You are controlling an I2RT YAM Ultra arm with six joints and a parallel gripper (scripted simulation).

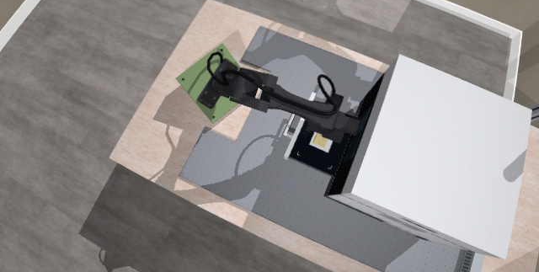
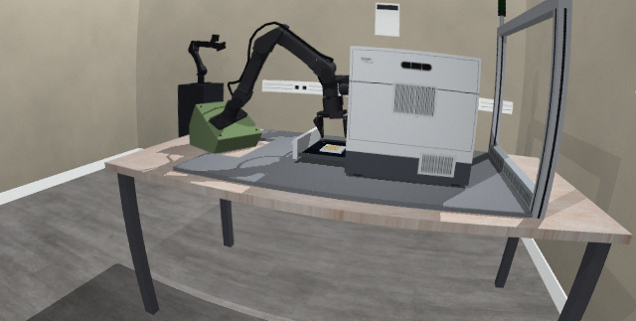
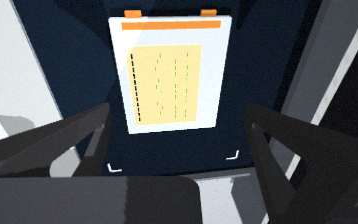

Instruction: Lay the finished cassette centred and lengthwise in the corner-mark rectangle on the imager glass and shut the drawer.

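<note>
My gripper is now 1 cm short of the drawer and 4 cm above it. Round my hand: cassette FINISHED: 5 cm below.
</note>
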